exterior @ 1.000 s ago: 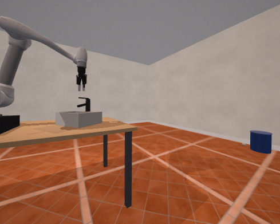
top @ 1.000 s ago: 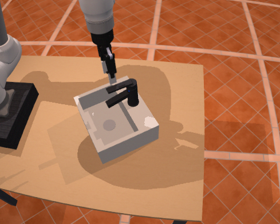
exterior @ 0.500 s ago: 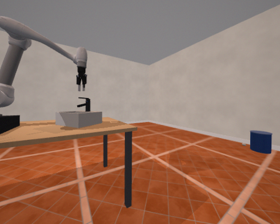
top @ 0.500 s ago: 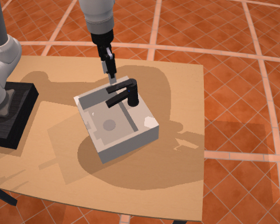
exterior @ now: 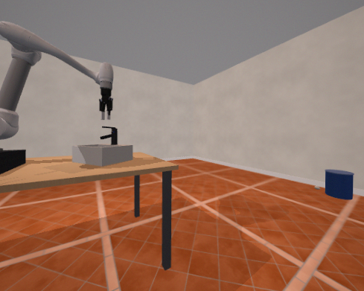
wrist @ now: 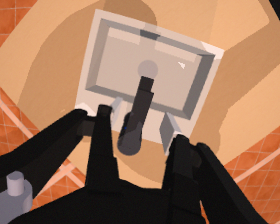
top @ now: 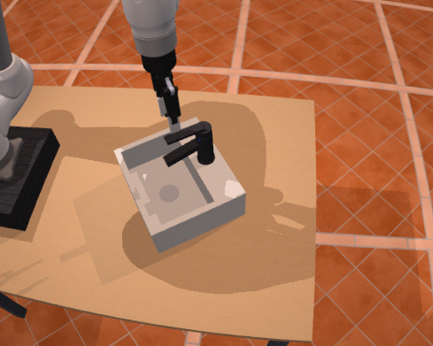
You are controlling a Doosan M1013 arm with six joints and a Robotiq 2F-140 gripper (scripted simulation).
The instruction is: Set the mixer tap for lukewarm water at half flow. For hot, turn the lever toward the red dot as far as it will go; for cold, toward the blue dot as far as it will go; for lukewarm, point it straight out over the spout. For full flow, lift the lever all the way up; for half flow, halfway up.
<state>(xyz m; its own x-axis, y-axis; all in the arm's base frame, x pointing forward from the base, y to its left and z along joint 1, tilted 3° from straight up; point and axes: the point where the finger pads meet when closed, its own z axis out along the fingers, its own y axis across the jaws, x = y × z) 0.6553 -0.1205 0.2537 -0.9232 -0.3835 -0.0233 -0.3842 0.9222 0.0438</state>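
Right now the lever is 90 mm below my hand, 30 mm ahead of it and 10 mm to the left of it. Also, from my hand: black mixer tap (140 mm below, 60 mm ahead, 20 mm to the left); then grey sink basin (320 mm below, 30 mm behind, 10 mm to the right).
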